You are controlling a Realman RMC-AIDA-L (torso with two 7-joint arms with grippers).
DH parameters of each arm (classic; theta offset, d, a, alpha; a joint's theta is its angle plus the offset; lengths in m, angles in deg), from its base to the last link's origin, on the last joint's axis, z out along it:
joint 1: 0 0.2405 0 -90
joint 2: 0 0 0 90
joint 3: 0 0.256 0 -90
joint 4: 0 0 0 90
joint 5: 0 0.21 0 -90
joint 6: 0 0 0 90
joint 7: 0 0.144 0 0
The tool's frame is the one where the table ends.
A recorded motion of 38 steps. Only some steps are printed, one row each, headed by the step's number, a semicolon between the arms.
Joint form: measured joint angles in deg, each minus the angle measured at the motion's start. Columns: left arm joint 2, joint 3, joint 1, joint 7, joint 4, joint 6, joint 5; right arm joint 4, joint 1, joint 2, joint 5, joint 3, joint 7, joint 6.
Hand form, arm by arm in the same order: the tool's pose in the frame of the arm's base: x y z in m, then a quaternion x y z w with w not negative. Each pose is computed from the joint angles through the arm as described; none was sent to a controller.
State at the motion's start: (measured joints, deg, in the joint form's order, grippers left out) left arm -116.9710 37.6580 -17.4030 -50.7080 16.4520 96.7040 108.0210; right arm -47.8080 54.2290 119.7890 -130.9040 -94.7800 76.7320 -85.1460
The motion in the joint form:
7: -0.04 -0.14 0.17 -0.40 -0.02 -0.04 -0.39; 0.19 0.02 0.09 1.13 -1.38 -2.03 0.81
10: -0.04 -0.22 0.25 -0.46 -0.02 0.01 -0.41; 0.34 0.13 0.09 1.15 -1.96 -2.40 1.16
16: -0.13 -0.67 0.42 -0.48 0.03 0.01 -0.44; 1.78 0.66 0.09 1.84 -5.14 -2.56 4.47
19: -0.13 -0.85 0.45 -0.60 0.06 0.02 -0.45; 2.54 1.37 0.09 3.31 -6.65 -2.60 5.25
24: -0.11 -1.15 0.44 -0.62 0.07 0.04 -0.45; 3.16 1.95 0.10 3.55 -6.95 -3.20 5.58
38: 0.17 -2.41 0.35 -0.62 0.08 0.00 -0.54; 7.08 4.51 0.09 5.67 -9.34 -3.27 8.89
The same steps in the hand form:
7: -0.3201 0.2209 -0.0302 -0.90566 -0.21017 -0.33677 0.14896; 0.1313 0.3388 -0.1007 0.91932 0.31881 0.17338 0.15211
10: -0.3204 0.2205 -0.0300 -0.90509 -0.21124 -0.33740 0.14951; 0.1316 0.3386 -0.1018 0.91672 0.32440 0.17581 0.15324
16: -0.3208 0.2203 -0.0296 -0.90332 -0.21323 -0.33916 0.15338; 0.1346 0.3395 -0.1099 0.91095 0.33665 0.18728 0.14753
19: -0.3210 0.2204 -0.0292 -0.90257 -0.21444 -0.33982 0.15460; 0.1321 0.3379 -0.1139 0.90910 0.34125 0.18496 0.15128
24: -0.3212 0.2210 -0.0284 -0.90178 -0.21477 -0.34072 0.15680; 0.1310 0.3388 -0.1149 0.90639 0.34736 0.18581 0.15257
38: -0.3228 0.2239 -0.0242 -0.89884 -0.21523 -0.34282 0.16804; 0.1297 0.3435 -0.1223 0.90470 0.35000 0.19316 0.14732

